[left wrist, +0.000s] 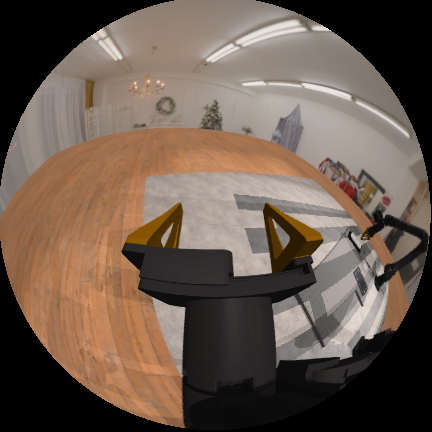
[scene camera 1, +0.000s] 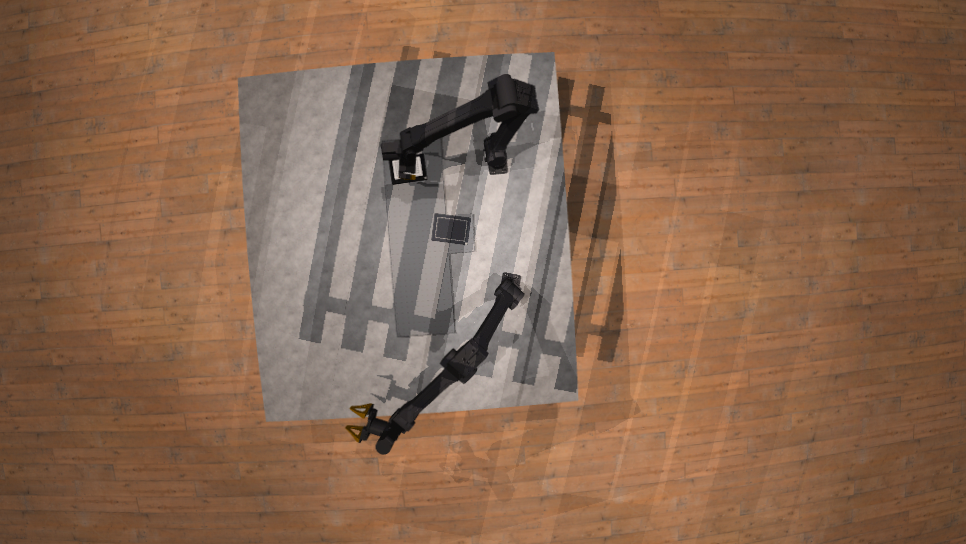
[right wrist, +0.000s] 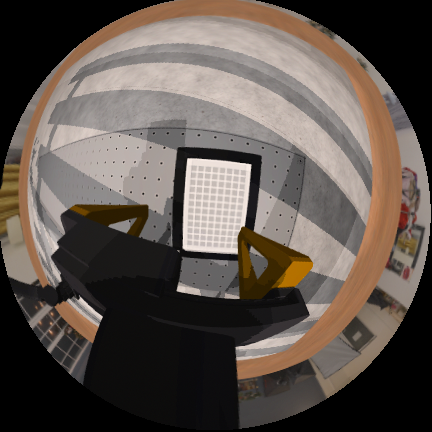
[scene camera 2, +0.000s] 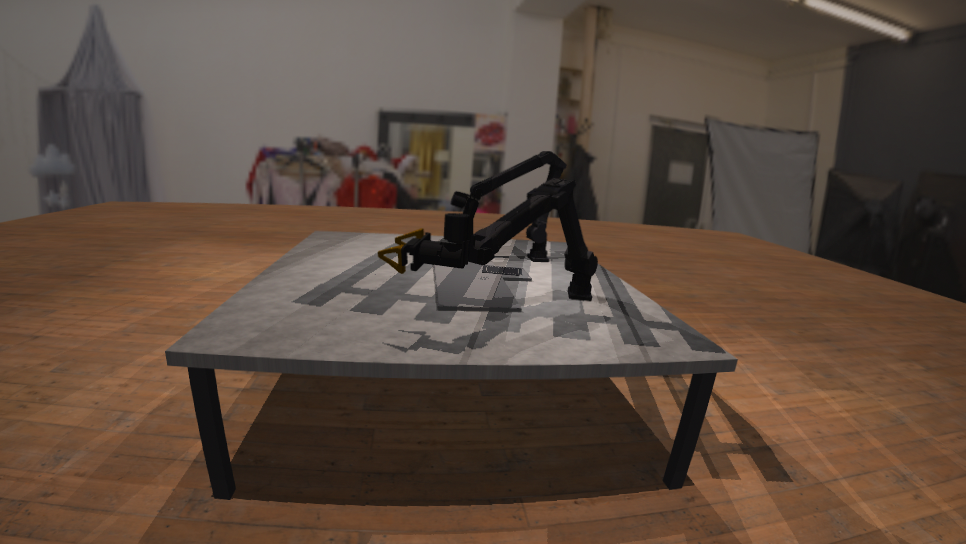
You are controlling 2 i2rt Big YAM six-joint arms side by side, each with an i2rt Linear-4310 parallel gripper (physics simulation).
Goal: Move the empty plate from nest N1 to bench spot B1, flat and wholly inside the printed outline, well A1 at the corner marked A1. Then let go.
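Pixels of known places: left gripper, between the fingertips: point(left wrist: 223, 206) point(scene camera 1: 348, 417) point(scene camera 2: 386, 246); right gripper, between the fingertips: point(left wrist: 360, 237) point(scene camera 1: 406, 168) point(right wrist: 192, 221); left arm's base, origin of its link: point(scene camera 1: 509, 286) point(right wrist: 69, 285) point(scene camera 2: 579, 295); right arm's base, origin of its link: point(left wrist: 376, 282) point(scene camera 1: 497, 161) point(scene camera 2: 537, 259).
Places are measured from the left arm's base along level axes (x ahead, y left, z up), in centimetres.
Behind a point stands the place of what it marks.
Observation:
The empty white plate point(right wrist: 217, 200) {z 3.8, x 57.9, y -44.6 cm} point(scene camera 1: 417, 166) {z 3.6, x 52.3, y -46.2 cm} lies flat in the black-framed nest N1 point(right wrist: 178, 200) {z 2.5, x 55.6, y -39.7 cm} point(scene camera 1: 425, 177) {z 2.6, x 47.9, y -42.2 cm}. My right gripper point(right wrist: 192, 221) {z 8.3, x 55.4, y -42.9 cm} point(scene camera 1: 410, 176) {z 8.3, x 55.4, y -42.9 cm} is open above it, its fingers well apart. In the right wrist view one fingertip overlaps the plate's lower right edge and the other stands left of the nest. Whether the fingers touch the plate cannot be told. A dark pad point(scene camera 1: 451, 229) {z 1.5, x 31.8, y -21.0 cm} point(left wrist: 360, 281) {z 1.5, x 31.7, y -20.1 cm} with a thin printed outline, which looks like bench spot B1, bears no plate. Its A1 mark is not readable. My left gripper point(scene camera 1: 349, 417) {z 25.3, x 55.8, y 61.4 cm} point(left wrist: 223, 206) {z 25.3, x 55.8, y 61.4 cm} point(scene camera 2: 388, 248) {z 25.3, x 55.8, y 61.4 cm} is open and empty, high near the table edge.
A perforated grey board point(scene camera 1: 412, 270) {z 1.3, x 46.1, y 1.1 cm} point(right wrist: 130, 170) {z 1.3, x 56.7, y -29.6 cm} lies under the nest and stretches down past the pad in scene camera 1. The right arm point(scene camera 1: 456, 121) {z 45.4, x 31.5, y -49.5 cm} arches over the table's upper part. The left arm point(scene camera 1: 492, 324) {z 33.7, x 7.7, y 12.6 cm} reaches across the lower edge of the table point(scene camera 1: 290, 378) {z 0.0, x 96.2, y 64.3 cm}.

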